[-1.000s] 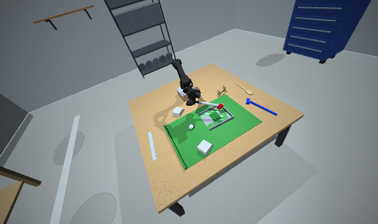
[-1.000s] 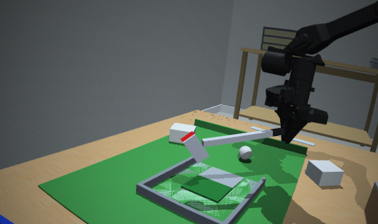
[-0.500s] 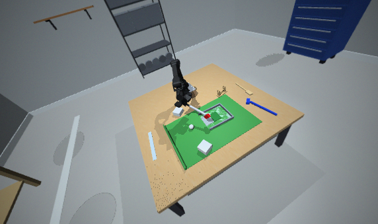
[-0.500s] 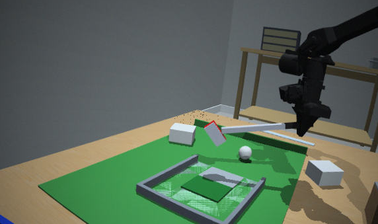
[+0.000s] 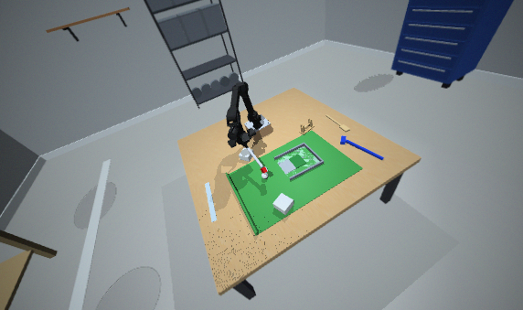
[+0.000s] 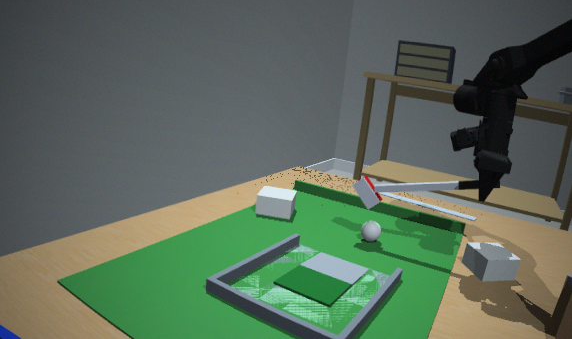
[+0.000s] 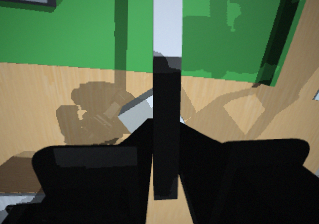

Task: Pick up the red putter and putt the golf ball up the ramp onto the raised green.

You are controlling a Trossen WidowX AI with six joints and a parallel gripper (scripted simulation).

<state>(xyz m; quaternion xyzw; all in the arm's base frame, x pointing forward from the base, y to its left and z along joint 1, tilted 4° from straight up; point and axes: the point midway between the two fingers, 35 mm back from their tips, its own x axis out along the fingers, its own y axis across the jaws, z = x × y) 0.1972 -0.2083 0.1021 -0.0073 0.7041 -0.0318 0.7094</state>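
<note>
My gripper tip is now 12 cm short of the red putter. Round my gripper tip: white golf ball (21 cm ahead, 1 cm to the right, 12 cm below); then green mat (28 cm ahead, 14 cm to the left, 14 cm below); then green rail (24 cm ahead, 22 cm to the right, 12 cm below).
</note>
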